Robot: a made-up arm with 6 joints. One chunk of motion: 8 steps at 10 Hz.
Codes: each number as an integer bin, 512 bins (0 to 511) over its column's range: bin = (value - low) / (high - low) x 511, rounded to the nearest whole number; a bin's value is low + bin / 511 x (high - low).
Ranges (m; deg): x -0.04..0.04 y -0.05..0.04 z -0.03..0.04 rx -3..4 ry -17..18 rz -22..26
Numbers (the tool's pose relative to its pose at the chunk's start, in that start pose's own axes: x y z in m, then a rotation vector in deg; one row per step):
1: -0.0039 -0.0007 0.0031 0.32 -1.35 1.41
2: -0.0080 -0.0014 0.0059 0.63 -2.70 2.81
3: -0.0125 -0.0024 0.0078 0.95 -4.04 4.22
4: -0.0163 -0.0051 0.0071 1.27 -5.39 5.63
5: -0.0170 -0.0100 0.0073 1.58 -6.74 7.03
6: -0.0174 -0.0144 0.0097 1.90 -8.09 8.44
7: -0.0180 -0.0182 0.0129 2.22 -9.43 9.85
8: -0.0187 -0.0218 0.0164 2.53 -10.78 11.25
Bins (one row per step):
1: 231 280 242 242 228 249
2: 204 276 262 265 209 264
3: 176 270 276 288 189 279
4: 151 255 271 312 170 294
5: 147 227 272 334 150 309
6: 144 202 290 358 130 324
7: 141 181 313 381 111 339
8: 136 160 339 404 91 354

